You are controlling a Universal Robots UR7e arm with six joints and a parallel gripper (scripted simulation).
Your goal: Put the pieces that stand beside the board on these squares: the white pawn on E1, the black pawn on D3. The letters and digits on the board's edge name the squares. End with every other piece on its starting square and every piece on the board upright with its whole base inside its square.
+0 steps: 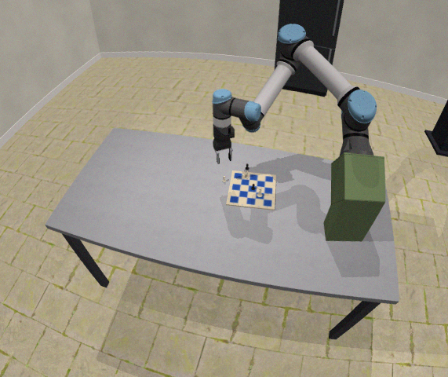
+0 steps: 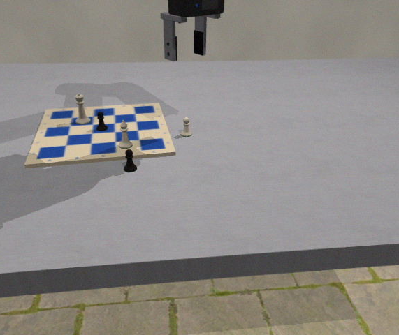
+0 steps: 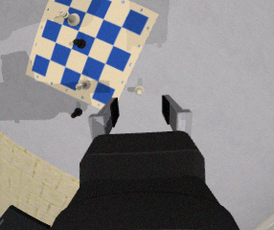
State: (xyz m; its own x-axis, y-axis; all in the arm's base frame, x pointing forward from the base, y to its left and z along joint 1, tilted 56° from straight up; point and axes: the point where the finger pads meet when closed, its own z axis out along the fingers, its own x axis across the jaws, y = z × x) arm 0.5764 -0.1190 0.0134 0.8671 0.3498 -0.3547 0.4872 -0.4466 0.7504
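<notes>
Right now my hand is 140 mm above the white pawn. From my hand the other things lie so: white bishop (100 mm behind, 40 mm to the right, 120 mm below); white queen (180 mm behind, 70 mm to the left, 120 mm below); cream chessboard (140 mm behind, 30 mm to the left, 150 mm below).
</notes>
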